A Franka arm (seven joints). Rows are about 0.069 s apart.
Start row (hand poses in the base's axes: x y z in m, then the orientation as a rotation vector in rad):
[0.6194, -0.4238, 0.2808, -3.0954, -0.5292, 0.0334]
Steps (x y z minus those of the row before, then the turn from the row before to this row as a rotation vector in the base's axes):
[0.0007, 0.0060, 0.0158, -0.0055, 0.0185, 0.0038]
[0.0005, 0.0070, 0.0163, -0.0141, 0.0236, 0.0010]
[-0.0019, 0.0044, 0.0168, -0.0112, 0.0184, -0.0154]
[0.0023, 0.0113, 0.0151, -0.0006, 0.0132, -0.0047]
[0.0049, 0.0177, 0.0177, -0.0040, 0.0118, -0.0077]
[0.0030, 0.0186, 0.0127, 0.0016, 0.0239, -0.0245]
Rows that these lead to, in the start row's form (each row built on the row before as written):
[0.6201, -0.4178, 0.2966, 3.0938, 0.5349, -0.0635]
[0.6206, -0.4108, 0.3129, 3.0828, 0.5343, -0.1034]
[0.6187, -0.4064, 0.3297, 3.0784, 0.5089, -0.1346]
[0.6210, -0.3951, 0.3448, 3.0803, 0.5021, -0.1552]
[0.6259, -0.3774, 0.3625, 3.0796, 0.4898, -0.1744]
[0.6289, -0.3588, 0.3752, 3.0896, 0.4534, -0.2116]

